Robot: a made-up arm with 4 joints. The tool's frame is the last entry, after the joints.
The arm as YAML. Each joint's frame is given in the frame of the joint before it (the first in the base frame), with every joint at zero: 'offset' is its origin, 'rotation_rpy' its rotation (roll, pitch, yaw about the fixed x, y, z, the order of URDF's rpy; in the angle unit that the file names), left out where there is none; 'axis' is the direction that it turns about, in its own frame. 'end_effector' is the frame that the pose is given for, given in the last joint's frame.
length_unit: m
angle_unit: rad
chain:
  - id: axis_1
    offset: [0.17, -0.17, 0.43]
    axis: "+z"
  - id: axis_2
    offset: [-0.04, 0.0, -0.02]
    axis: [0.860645, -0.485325, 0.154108]
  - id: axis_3
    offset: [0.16, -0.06, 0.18]
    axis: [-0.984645, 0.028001, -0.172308]
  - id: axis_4
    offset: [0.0, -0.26, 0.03]
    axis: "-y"
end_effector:
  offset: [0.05, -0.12, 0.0]
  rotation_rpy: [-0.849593, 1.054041, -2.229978]
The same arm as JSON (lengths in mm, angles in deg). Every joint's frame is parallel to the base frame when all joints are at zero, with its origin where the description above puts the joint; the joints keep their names.
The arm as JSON. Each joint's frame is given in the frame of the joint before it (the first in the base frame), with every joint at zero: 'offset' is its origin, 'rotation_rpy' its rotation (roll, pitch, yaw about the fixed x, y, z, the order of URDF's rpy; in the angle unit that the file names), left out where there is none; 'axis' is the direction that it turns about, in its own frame. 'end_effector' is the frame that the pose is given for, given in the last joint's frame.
{"length_unit": "mm", "angle_unit": "deg", "chain": [{"id": "axis_1", "offset": [170.0, -170.0, 430.0], "axis": [0.0, 0.0, 1.0]}, {"id": "axis_2", "offset": [-40.0, 0.0, -20.0], "axis": [0.860645, -0.485325, 0.154108]}, {"id": "axis_3", "offset": [160.0, -60.0, 180.0], "axis": [-0.984645, 0.028001, -0.172308]}, {"id": "axis_4", "offset": [0.0, -260.0, 30.0], "axis": [0.0, -1.0, 0.0]}], "end_effector": {"offset": [50.0, -120.0, 0.0], "rotation_rpy": [-48.68, 60.39, -127.77]}}
